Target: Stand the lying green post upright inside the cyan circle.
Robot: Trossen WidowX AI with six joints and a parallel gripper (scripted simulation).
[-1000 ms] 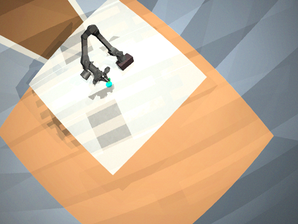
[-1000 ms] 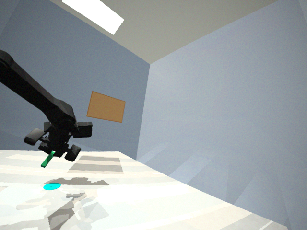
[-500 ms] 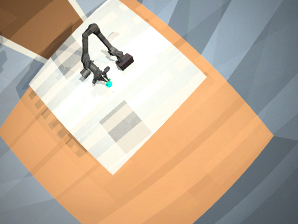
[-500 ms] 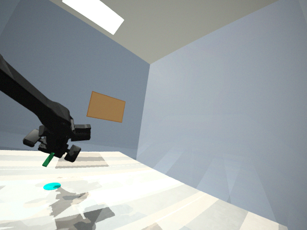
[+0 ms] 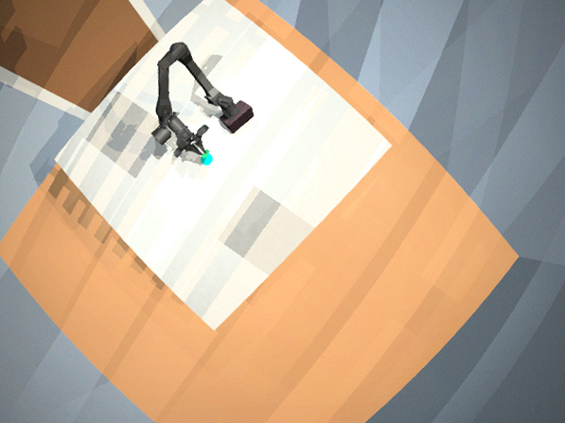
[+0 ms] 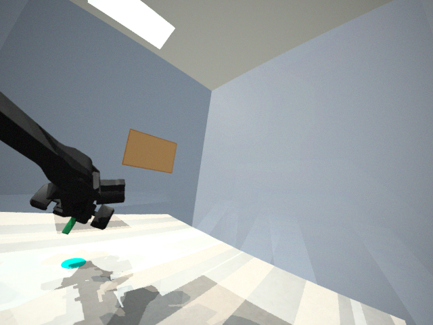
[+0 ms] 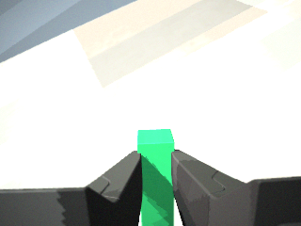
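Right now my gripper tip is 2 cm short of the cyan circle, 2 cm to the left of it and 13 cm above it. The rest, counted from my gripper tip: green post (1 cm behind, 1 cm to the right, 2 cm below).
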